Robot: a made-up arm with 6 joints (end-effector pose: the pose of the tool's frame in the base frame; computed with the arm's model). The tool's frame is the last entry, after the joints.
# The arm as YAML. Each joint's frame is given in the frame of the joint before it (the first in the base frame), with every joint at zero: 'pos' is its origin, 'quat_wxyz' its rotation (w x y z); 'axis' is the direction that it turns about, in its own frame. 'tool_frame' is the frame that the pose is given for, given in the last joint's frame.
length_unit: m
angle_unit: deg
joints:
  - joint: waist
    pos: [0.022, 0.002, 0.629]
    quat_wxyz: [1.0, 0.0, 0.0, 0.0]
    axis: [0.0, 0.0, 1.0]
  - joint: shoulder
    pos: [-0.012, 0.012, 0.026]
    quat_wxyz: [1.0, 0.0, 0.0, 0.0]
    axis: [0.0, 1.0, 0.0]
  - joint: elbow
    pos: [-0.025, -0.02, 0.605]
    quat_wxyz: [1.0, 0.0, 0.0, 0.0]
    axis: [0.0, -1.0, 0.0]
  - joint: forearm
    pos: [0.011, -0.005, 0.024]
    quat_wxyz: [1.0, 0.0, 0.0, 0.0]
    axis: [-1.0, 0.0, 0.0]
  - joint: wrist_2
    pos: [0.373, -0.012, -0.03]
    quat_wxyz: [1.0, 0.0, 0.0, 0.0]
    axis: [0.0, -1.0, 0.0]
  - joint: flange
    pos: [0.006, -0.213, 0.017]
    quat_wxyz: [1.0, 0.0, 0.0, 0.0]
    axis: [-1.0, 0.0, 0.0]
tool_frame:
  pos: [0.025, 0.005, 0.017]
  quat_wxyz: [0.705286, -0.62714, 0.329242, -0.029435]
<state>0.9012 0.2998 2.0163 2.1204 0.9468 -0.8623</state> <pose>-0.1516 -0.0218 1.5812 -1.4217 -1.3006 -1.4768</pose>
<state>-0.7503 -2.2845 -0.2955 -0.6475 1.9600 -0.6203</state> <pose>-0.4547 0.1885 0.6030 0.0036 2.9950 0.8248</pose>
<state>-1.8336 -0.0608 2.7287 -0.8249 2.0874 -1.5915</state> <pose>-0.0496 0.3794 1.5312 1.4941 1.6494 -1.4018</pose>
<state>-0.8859 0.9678 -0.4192 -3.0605 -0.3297 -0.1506</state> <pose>0.5402 -0.3013 0.6038 2.1566 -0.1240 -0.7095</pose>
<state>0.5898 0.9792 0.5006 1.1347 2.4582 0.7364</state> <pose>0.8202 0.3803 1.0336 -0.6297 -1.7341 -0.7022</pose>
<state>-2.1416 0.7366 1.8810 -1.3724 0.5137 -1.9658</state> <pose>-0.4265 -0.5869 1.3988 -0.4983 -1.5105 -0.1693</pose>
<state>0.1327 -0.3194 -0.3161 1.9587 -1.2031 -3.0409</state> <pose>0.1870 0.0445 1.4835 -0.0556 0.2764 -0.7035</pose>
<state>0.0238 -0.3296 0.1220 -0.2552 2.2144 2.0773</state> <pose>0.1375 -0.2120 1.3438 0.1919 0.9334 -2.6745</pose>
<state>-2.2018 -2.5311 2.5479 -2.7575 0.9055 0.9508</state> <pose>0.3171 0.1060 -0.2368 2.8422 0.6285 -1.1582</pose>
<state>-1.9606 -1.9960 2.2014 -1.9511 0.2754 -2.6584</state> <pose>0.4566 0.8195 0.1170 -0.6443 1.5395 1.5794</pose>
